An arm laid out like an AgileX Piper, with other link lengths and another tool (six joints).
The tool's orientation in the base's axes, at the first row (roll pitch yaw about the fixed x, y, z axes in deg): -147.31 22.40 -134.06
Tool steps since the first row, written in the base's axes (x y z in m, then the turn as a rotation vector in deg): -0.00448 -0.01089 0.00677 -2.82 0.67 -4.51; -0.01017 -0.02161 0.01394 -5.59 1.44 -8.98; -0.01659 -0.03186 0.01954 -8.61 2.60 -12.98; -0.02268 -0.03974 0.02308 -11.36 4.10 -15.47
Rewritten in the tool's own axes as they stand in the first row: 0.00754 -0.00930 -0.00643 3.09 4.05 1.69; 0.01558 -0.01811 -0.01393 6.06 8.12 3.36; 0.02439 -0.02546 -0.02072 8.75 12.36 4.46; 0.03219 -0.03019 -0.02605 10.47 15.98 4.50
